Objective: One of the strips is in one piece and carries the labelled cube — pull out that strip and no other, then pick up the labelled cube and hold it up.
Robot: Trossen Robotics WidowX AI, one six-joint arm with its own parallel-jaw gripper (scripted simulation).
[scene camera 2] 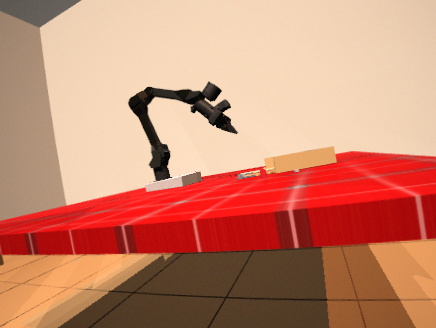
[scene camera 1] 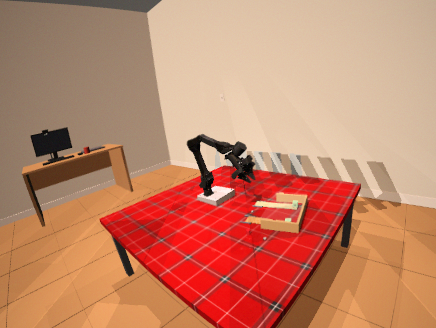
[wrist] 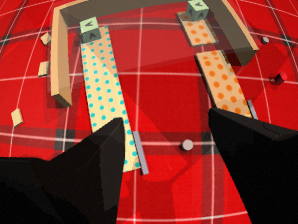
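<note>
Wooden frame, my gripper: both visible.
</note>
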